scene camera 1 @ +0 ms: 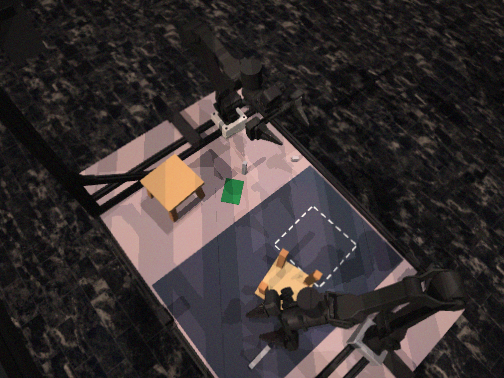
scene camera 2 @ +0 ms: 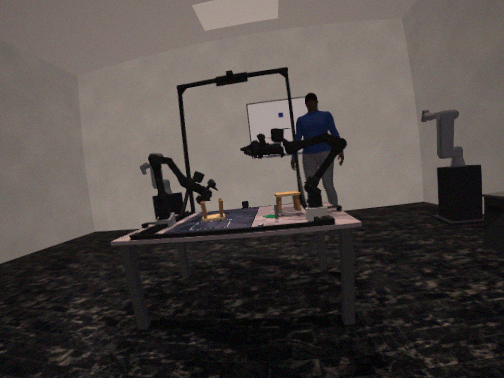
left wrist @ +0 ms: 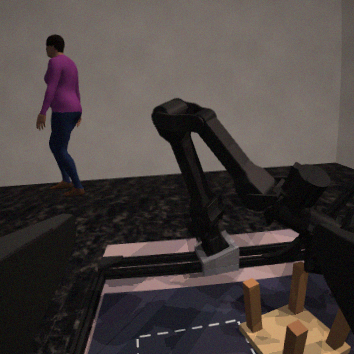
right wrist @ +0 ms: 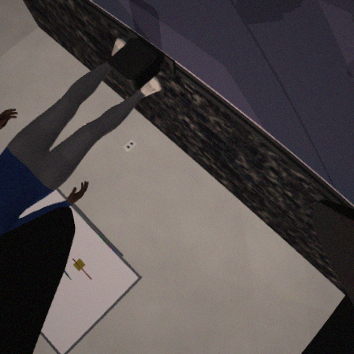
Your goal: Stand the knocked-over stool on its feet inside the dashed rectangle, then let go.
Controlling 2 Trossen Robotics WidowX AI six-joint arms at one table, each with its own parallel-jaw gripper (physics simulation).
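Where they show: left gripper, fingertip midpoint: [scene camera 1: 295, 135] [scene camera 2: 242, 151] [left wrist: 197, 231]; right gripper, fingertip midpoint: [scene camera 1: 252, 326] [scene camera 2: 214, 195] [right wrist: 196, 215]; left arm's base, origin of the base link: [scene camera 1: 228, 115] [scene camera 2: 315, 207]; right arm's base, origin of the base link: [scene camera 1: 374, 340] [scene camera 2: 164, 216] [left wrist: 214, 245].
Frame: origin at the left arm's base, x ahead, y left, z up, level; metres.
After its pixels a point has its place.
The small wooden stool [scene camera 1: 282, 278] @(x 0.594, y -0.209, z -0.039 m) [scene camera 2: 213, 216] @(x 0.615, y -0.203, z -0.039 m) [left wrist: 277, 330] @(x 0.635, y -0.193, z -0.039 m) lies upside down on the dark mat [scene camera 1: 213, 270] @(x 0.440, y -0.371, z -0.054 m), seat flat and legs pointing up. It sits on the near edge of the dashed rectangle [scene camera 1: 294, 223] [left wrist: 186, 330], mostly outside it. My right gripper [scene camera 1: 256, 325] @(x 0.656, y -0.384, z 0.082 m) [scene camera 2: 213, 185] @(x 0.656, y -0.384, z 0.082 m) is open and empty, lifted just beside and above the stool, not touching it. My left gripper [scene camera 1: 293, 132] @(x 0.349, y -0.033, z 0.326 m) [scene camera 2: 244, 150] @(x 0.349, y -0.033, z 0.326 m) is open and empty, high above the far end of the table.
A larger orange stool [scene camera 1: 172, 181] @(x 0.145, y -0.326, z 0.055 m) [scene camera 2: 287, 195] @(x 0.139, y -0.253, z 0.045 m) stands upright at the far left. A green card [scene camera 1: 232, 191] @(x 0.245, y -0.157, z -0.056 m), a small grey upright block [scene camera 1: 244, 167] @(x 0.213, y -0.083, z -0.004 m), a white cube [scene camera 1: 295, 158] @(x 0.277, y 0.109, z -0.039 m) and a grey bar [scene camera 1: 259, 357] @(x 0.735, y -0.410, z -0.040 m) lie on the table. A person [scene camera 2: 316, 150] stands behind it.
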